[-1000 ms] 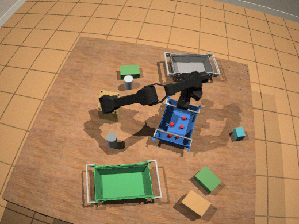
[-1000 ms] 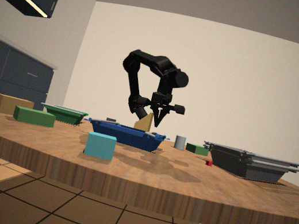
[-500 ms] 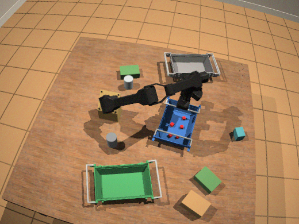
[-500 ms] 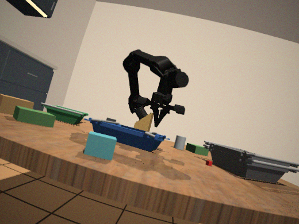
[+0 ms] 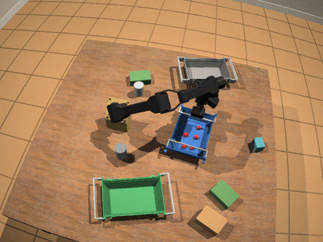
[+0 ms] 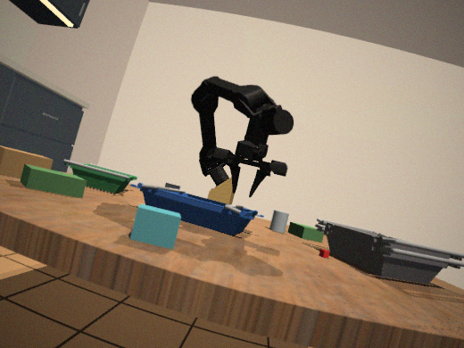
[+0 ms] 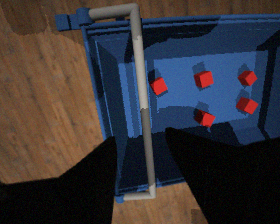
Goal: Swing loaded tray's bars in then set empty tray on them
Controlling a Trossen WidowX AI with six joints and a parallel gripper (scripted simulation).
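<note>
The green tray is 160 mm behind my gripper tip, 510 mm to the right of it and 50 mm below it. The rest, counted from my gripper tip: teal cube 360 mm ahead, 40 mm to the right, 70 mm below; then tan box 200 mm ahead, 510 mm to the right, 60 mm below.
</note>
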